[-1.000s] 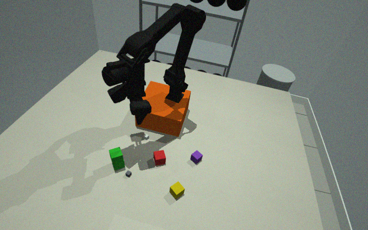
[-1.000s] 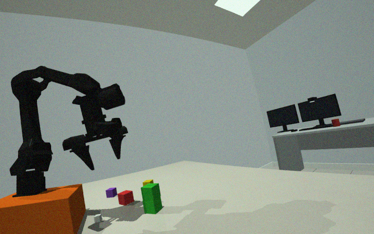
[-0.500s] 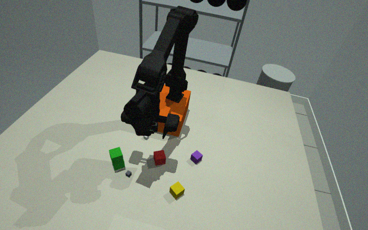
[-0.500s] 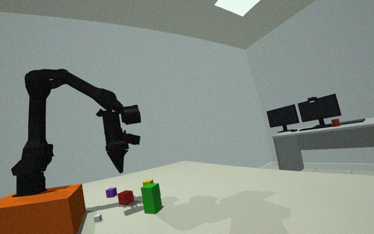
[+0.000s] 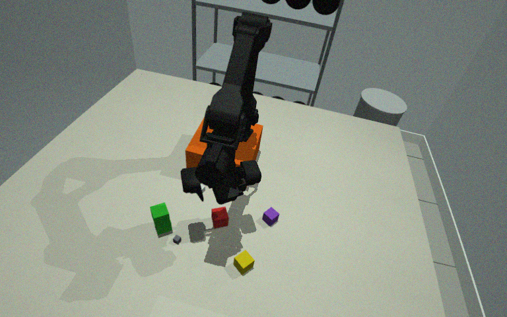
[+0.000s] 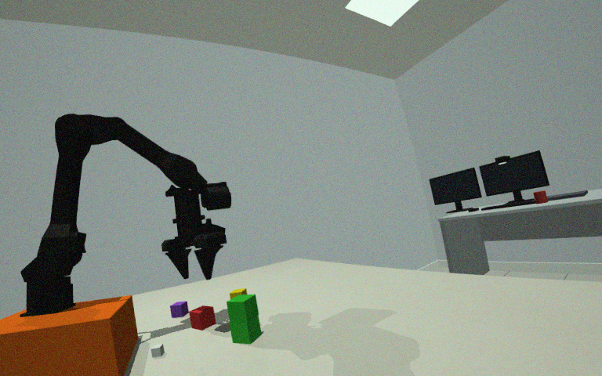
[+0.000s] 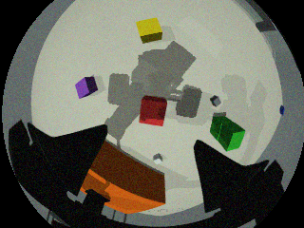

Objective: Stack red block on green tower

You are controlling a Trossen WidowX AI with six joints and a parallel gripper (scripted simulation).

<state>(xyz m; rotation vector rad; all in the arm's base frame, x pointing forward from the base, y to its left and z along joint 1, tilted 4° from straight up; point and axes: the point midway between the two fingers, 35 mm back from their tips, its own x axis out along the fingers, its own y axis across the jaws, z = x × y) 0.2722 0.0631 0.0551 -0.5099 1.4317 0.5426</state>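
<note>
Right now my gripper tip is 90 mm above the red block. The rest, counted from my gripper tip: small grey cube (110 mm ahead, 70 mm to the right, 100 mm below); then purple block (70 mm behind, 130 mm to the left, 90 mm below); then yellow block (90 mm ahead, 120 mm to the left, 90 mm below).
</note>
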